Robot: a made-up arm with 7 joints.
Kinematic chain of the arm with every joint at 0, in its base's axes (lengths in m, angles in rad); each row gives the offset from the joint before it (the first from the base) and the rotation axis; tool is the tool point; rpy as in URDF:
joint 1: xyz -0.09 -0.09 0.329 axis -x
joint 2: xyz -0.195 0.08 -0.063 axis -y
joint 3: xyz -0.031 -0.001 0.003 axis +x
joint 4: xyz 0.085 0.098 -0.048 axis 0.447 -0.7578 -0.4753
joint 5: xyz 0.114 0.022 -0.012 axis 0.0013 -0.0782 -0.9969
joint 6: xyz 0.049 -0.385 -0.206 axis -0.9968 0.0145 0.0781
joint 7: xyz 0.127 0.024 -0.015 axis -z
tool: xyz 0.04 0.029 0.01 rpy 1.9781 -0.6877 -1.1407
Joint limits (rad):
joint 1: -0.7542..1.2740
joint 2: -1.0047..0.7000
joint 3: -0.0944..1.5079
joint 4: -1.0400..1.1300
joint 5: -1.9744..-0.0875
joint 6: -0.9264..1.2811
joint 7: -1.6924..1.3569
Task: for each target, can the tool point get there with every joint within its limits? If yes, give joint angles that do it. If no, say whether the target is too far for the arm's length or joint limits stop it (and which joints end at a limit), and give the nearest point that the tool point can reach.
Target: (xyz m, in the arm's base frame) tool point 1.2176 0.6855 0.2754
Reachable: no: too far | nearest point 0.3563 0.3122 0.3012 | short by 0.939 m
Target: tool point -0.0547 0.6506 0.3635
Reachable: yes | joints -0.4877 -0.5621 0.7192 -0.3758 -1.7226 -0.3108 0.6359
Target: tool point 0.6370 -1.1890 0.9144
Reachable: no: too far | nearest point 0.0991 -0.4349 0.6285 | short by 0.969 m
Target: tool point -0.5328 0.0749 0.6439
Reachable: no: joint limits stop it (at a limit: joint 1, joint 2, joint 3, joint 4, joint 5) | nearest point -0.4854 0.2779 0.8105 | short by 0.267 m
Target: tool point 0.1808 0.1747 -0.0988
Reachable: yes | joints -0.2220 -0.2258 0.2957 0.0077 -0.7057 0.5866 0.2096
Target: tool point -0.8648 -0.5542 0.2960
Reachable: no: joint limits stop it (at a limit: joint 1, joint 2, joint 3, joint 4, joint 6) | nearest point -0.7199 -0.5856 0.1131 | short by 0.235 m
